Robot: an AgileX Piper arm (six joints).
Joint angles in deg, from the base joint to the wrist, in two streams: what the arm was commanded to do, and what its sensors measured. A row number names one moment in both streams.
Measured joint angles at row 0: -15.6 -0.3 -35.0 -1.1 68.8 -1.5
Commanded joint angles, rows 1 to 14: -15.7 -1.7 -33.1 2.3 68.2 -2.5; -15.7 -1.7 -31.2 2.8 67.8 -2.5; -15.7 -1.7 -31.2 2.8 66.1 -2.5; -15.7 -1.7 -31.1 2.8 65.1 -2.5; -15.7 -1.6 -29.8 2.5 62.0 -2.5; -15.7 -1.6 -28.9 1.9 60.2 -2.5; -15.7 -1.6 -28.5 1.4 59.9 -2.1; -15.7 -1.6 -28.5 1.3 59.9 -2.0; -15.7 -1.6 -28.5 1.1 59.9 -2.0; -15.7 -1.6 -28.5 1.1 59.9 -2.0; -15.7 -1.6 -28.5 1.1 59.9 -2.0; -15.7 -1.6 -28.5 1.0 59.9 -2.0; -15.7 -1.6 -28.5 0.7 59.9 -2.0; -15.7 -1.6 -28.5 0.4 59.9 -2.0
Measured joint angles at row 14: -15.6 -0.3 -28.6 1.2 60.4 -2.1
